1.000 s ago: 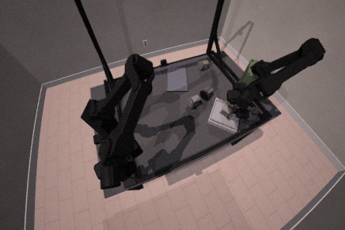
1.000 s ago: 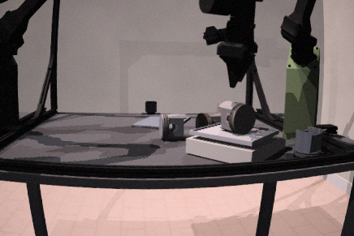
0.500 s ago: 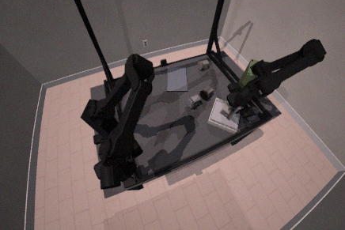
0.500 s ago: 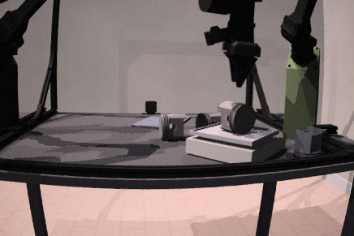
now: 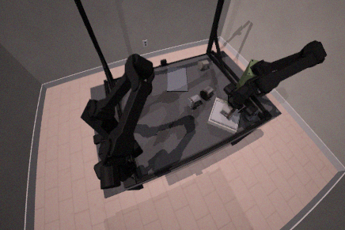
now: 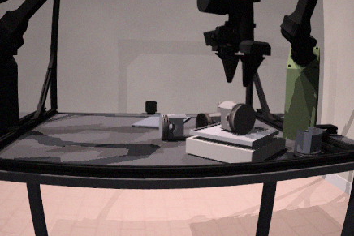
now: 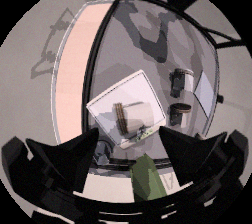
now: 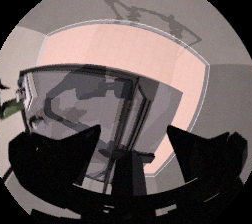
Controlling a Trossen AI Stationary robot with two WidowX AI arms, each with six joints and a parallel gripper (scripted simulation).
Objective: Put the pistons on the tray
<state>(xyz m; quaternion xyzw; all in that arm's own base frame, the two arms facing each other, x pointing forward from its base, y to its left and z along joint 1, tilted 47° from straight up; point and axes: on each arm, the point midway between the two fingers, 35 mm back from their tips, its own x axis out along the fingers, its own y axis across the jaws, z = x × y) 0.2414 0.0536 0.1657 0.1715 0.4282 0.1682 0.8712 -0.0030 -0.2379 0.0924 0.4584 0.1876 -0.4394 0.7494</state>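
Right now my left hand is 2 cm past the white scale pan, 1 cm to the right of it and 16 cm above it. The rest, counted from my left hand: flat grey steel tray: 43 cm behind, 16 cm to the right, 20 cm below; then piston: 48 cm behind, 7 cm to the left, 17 cm below.
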